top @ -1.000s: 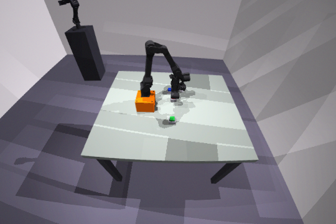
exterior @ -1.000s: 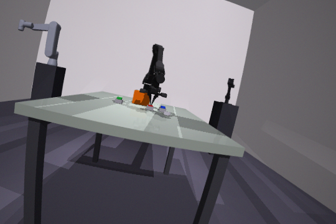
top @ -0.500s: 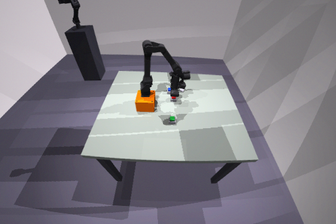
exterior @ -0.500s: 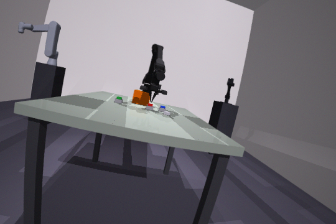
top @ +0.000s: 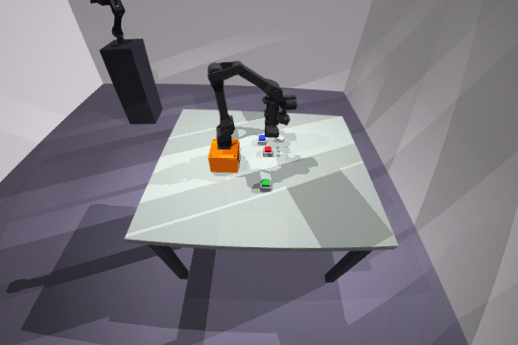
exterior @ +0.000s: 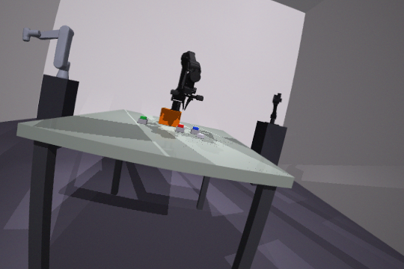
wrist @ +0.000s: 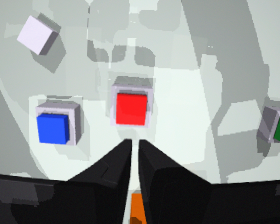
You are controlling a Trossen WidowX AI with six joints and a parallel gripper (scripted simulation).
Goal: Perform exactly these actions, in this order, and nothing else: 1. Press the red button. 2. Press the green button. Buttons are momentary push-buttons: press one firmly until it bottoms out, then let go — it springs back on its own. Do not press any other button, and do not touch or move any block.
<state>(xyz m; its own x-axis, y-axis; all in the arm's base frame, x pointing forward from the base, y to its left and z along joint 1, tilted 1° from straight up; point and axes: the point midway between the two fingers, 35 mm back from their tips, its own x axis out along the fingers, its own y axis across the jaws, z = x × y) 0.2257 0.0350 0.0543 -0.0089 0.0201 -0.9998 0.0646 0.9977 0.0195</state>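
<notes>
Now: the green button 22 cm to the right of my gripper tip, 9 cm below it and 3 cm behind it. From my gripper tip the other things lie so: red button: 9 cm below; blue button: 10 cm to the left, 9 cm below, 3 cm behind; small pale block: 12 cm below, 11 cm to the left, 8 cm ahead.
</notes>
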